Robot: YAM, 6 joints.
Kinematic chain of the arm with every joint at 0, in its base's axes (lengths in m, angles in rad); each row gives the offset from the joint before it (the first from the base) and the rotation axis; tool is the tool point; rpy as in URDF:
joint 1: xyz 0 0 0.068 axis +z
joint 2: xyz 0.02 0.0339 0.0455 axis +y
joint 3: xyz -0.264 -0.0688 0 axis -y
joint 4: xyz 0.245 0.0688 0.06 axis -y
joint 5: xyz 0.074 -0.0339 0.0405 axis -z
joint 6: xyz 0.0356 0 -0.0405 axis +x
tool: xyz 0 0 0 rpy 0 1.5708 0
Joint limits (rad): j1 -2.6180..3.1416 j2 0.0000..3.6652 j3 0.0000..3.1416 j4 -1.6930..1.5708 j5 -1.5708..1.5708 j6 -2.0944..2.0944
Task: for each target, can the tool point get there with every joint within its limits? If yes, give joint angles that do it. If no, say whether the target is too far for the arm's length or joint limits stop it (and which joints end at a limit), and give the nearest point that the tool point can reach.
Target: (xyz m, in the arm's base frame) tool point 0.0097 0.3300 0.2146
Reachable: yes | joints 1.5415 1.5349 0.7363 0.5299 -0.0003 0.4486
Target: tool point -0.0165 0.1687 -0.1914
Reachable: yes | joints 1.8651 3.2750 1.3428 -0.9854 1.1936 1.4153
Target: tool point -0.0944 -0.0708 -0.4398
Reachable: no: joint limits stop it (at a limit: joint 2) | nearest point -0.1132 -0.0849 -0.3641 | short by 0.079 m
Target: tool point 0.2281 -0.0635 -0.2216
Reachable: yes | joints -0.3295 3.2056 1.5338 -0.7747 -0.3958 -1.3454
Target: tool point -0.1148 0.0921 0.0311
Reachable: yes | joints 2.3456 2.0023 0.5138 -0.7410 -0.5161 0.3709
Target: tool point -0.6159 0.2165 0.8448
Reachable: no: too far | nearest point -0.4052 0.1424 0.5867 | short by 0.341 m
